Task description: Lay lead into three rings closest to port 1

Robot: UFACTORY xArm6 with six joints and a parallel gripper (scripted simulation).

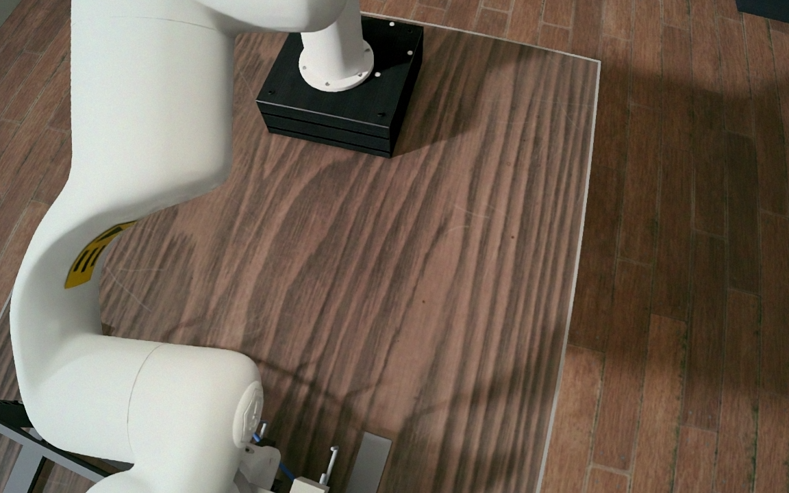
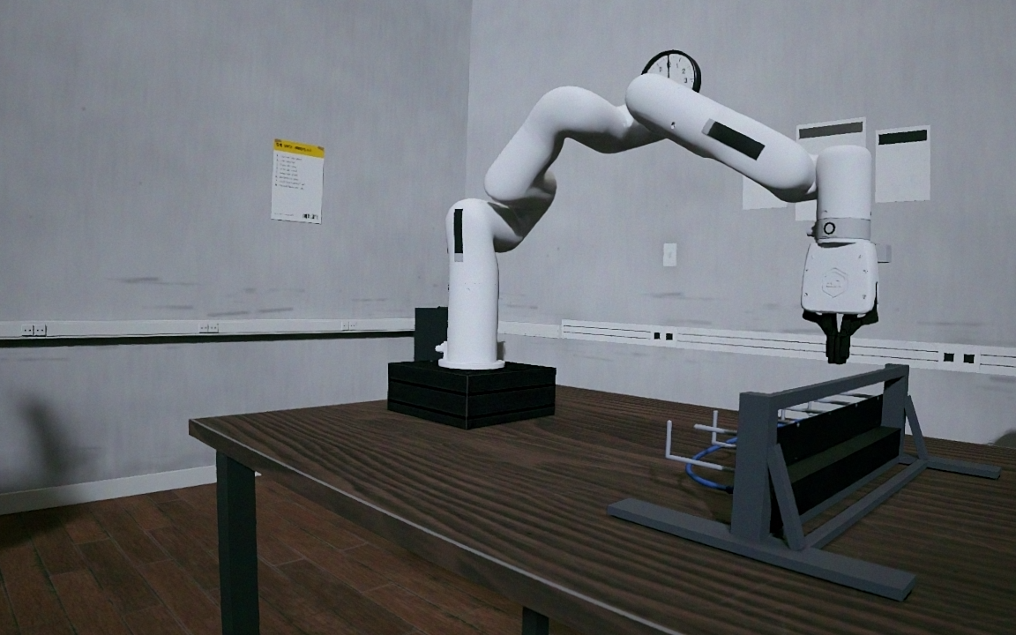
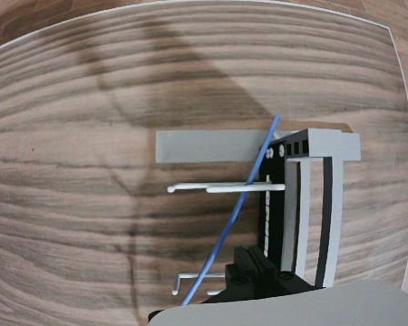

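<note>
Now: the grey rack 16 cm to the right of my hand, 10 cm below it and 4 cm ahead of it. Round my hand: short blue piece: 33 cm to the right, 13 cm below, 2 cm behind.
</note>
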